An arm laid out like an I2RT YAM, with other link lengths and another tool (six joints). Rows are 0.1 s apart.
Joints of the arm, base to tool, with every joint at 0 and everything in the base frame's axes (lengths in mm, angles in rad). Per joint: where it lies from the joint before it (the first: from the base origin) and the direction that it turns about. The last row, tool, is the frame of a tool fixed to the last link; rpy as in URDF.
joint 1: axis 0 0 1 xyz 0 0 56.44
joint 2: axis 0 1 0 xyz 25 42.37 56.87
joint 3: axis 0 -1 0 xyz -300.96 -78.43 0
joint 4: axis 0 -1 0 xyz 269.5 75.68 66
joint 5: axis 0 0 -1 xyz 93.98 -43.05 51.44
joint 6: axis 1 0 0 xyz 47.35 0 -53.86
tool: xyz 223 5 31 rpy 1.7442 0.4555 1.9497
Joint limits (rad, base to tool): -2.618..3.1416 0..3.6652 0..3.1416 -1.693..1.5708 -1.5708..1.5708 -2.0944..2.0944
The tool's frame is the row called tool.
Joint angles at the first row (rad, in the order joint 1, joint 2, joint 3, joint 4, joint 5, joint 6):
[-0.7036 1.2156 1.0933 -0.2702 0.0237 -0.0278]
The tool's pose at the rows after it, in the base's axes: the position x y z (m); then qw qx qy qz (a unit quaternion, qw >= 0):
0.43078 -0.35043 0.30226 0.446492 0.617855 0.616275 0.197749
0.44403 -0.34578 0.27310 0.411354 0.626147 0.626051 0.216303
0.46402 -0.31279 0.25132 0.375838 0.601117 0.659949 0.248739
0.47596 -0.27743 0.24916 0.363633 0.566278 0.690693 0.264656
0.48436 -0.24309 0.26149 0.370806 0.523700 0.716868 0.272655
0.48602 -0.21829 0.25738 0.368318 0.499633 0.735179 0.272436
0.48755 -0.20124 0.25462 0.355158 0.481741 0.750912 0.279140
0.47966 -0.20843 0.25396 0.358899 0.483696 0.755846 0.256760
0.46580 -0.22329 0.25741 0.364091 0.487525 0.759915 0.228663
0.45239 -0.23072 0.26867 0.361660 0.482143 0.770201 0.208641
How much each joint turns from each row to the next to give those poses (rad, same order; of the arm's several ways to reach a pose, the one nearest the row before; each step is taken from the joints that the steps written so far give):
[0.0381 0.0415 -0.0066 0.0377 0.0204 0.0053]
[0.0015 0.0549 0.0177 -0.0319 -0.0427 0.0187]
[0.0208 0.0160 -0.0118 -0.0201 -0.0964 -0.0217]
[0.0371 -0.0245 -0.0247 -0.0031 -0.0524 -0.0376]
[0.0444 -0.0462 -0.0308 0.0195 -0.0293 -0.0426]
[0.0378 -0.0336 -0.0415 0.0121 -0.0040 -0.0298]
[0.0101 -0.0055 0.0051 -0.0291 -0.0358 -0.0267]
[-0.0064 -0.0145 -0.0006 -0.0195 0.0297 -0.0342]
[-0.0307 -0.0189 0.0113 -0.0358 0.0205 -0.0497]
[-0.0365 -0.0143 0.0502 -0.0791 -0.0128 -0.0614]

